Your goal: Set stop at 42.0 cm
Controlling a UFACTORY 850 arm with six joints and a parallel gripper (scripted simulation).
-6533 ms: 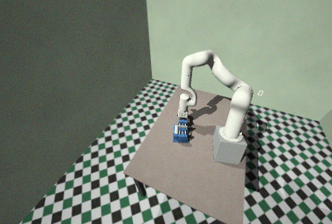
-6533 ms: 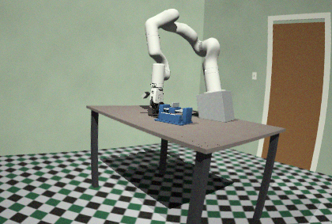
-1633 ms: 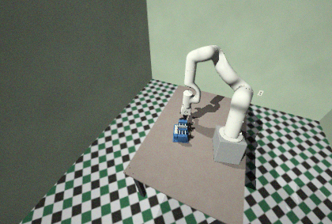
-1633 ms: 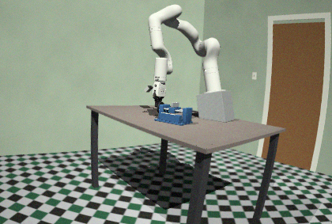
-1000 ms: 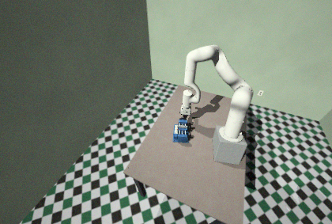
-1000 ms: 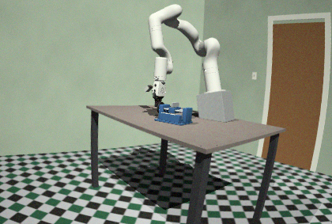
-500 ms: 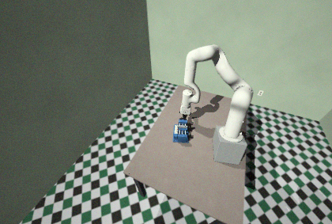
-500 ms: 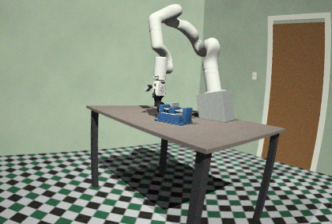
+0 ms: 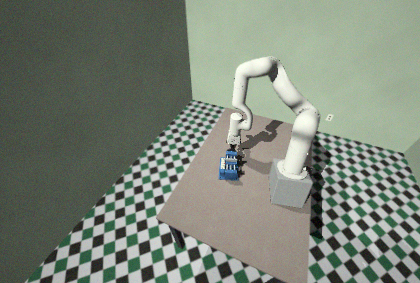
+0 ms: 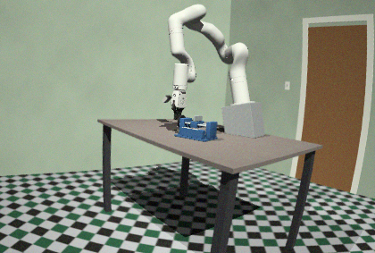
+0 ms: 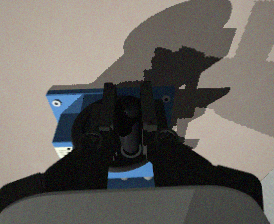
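Now: the stop block 150 mm to the left of my hand, 20 mm behind it and 10 mm below it.
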